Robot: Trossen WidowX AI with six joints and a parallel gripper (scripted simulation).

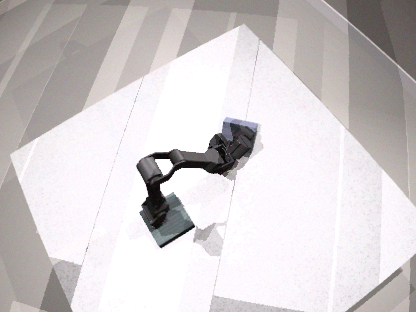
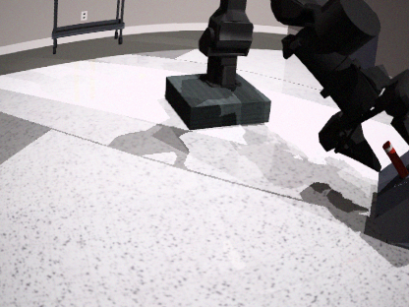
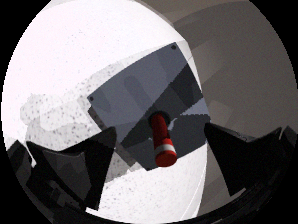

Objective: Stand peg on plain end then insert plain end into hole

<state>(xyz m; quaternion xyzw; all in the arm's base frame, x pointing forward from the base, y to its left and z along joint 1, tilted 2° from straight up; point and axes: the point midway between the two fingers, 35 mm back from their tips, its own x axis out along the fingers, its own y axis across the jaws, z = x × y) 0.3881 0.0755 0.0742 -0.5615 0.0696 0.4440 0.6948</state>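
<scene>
Right now my gripper tip is 1 cm to the left of the red peg, 1 cm below it and 1 cm past it. Round my gripper tip: grey-blue sloped panel (3 cm below, 3 cm ahead, 2 cm to the left).
</scene>
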